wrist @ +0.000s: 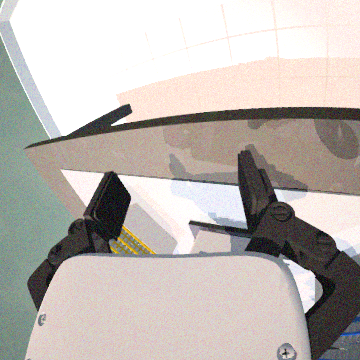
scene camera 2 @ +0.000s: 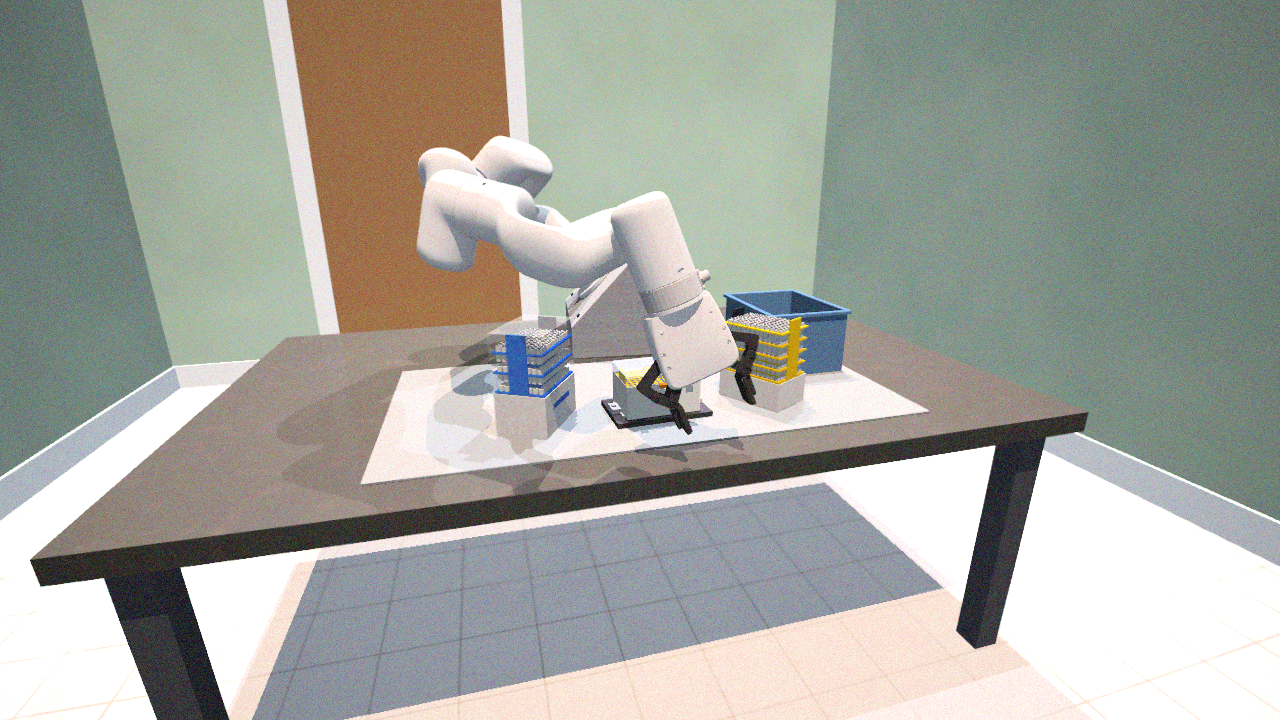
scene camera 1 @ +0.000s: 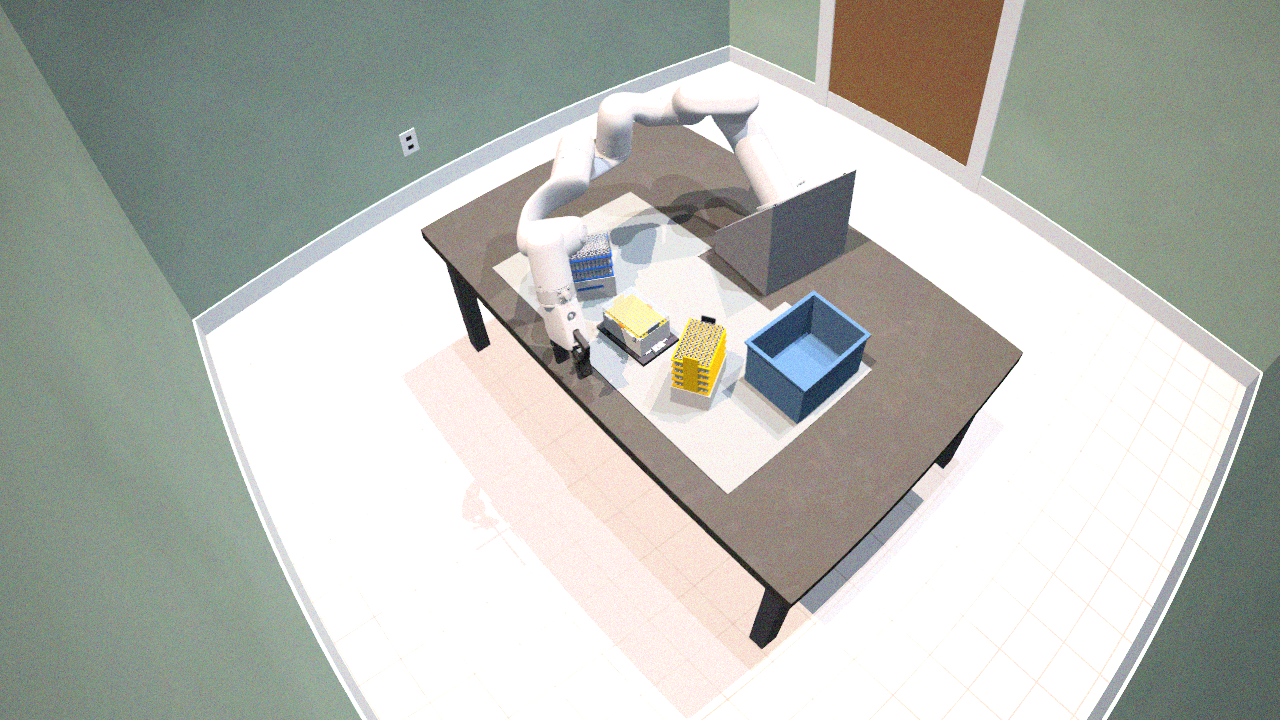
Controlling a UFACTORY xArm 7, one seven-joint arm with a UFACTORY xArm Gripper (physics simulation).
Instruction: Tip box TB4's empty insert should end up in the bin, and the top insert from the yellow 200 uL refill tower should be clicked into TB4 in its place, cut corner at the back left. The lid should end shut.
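Tip box TB4 (scene camera 1: 633, 338) (scene camera 2: 631, 404) (wrist: 212, 243) is a light grey box on a black base on the white mat. Its yellow insert (scene camera 1: 637, 313) shows no tips that I can make out, under a clear lid that looks shut. The yellow refill tower (scene camera 1: 699, 351) (scene camera 2: 771, 351) (wrist: 133, 242) holds several stacked inserts with tips; the cut corners are too small to tell. My gripper (scene camera 1: 580, 354) (scene camera 2: 716, 411) (wrist: 176, 176) is open and empty, low at the box's front side, tilted, with its fingers spread. In the wrist view its housing hides most of the box.
A blue bin (scene camera 1: 776, 386) (scene camera 2: 827, 343) stands beyond the yellow tower. A blue refill tower (scene camera 1: 594, 266) (scene camera 2: 518, 365) stands on the box's other side. A grey upright panel (scene camera 1: 810, 234) is at the back near the arm's base. The white mat (scene camera 1: 726, 461) ends near the table's front edge.
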